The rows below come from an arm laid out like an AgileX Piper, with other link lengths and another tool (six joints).
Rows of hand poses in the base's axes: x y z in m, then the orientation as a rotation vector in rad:
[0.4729, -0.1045, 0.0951, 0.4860, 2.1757, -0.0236]
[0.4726, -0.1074, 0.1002, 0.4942, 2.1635, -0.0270]
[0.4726, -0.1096, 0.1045, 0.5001, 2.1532, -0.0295]
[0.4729, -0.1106, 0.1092, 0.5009, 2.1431, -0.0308]
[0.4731, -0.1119, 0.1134, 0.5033, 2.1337, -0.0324]
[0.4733, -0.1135, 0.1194, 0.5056, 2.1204, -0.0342]
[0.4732, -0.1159, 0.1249, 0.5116, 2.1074, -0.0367]
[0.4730, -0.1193, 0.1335, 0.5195, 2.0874, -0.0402]
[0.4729, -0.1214, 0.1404, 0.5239, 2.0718, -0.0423]
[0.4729, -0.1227, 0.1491, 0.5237, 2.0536, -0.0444]
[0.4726, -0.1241, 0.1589, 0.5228, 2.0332, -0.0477]
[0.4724, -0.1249, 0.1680, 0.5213, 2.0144, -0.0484]
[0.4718, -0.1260, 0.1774, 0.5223, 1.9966, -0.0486]
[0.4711, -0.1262, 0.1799, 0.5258, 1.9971, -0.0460]
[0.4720, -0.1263, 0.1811, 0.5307, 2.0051, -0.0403]
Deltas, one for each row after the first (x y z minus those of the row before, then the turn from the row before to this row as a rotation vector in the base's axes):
[-0.0003, -0.0029, 0.0051, -0.0010, -0.0102, -0.0089]
[0.0000, -0.0022, 0.0043, -0.0010, -0.0088, -0.0067]
[0.0003, -0.0010, 0.0047, -0.0021, -0.0094, -0.0026]
[0.0002, -0.0013, 0.0042, -0.0016, -0.0085, -0.0037]
[0.0002, -0.0016, 0.0060, -0.0023, -0.0122, -0.0044]
[-0.0001, -0.0024, 0.0055, -0.0013, -0.0113, -0.0072]
[-0.0002, -0.0034, 0.0086, -0.0022, -0.0176, -0.0101]
[-0.0001, -0.0021, 0.0069, -0.0020, -0.0141, -0.0065]
[0.0000, -0.0013, 0.0087, -0.0044, -0.0172, -0.0037]
[-0.0003, -0.0014, 0.0098, -0.0059, -0.0191, -0.0041]
[-0.0002, -0.0008, 0.0091, -0.0041, -0.0182, -0.0024]
[-0.0006, -0.0011, 0.0094, -0.0025, -0.0170, -0.0037]
[-0.0007, -0.0002, 0.0025, 0.0035, 0.0004, -0.0012]
[0.0009, -0.0001, 0.0012, 0.0074, 0.0072, 0.0004]

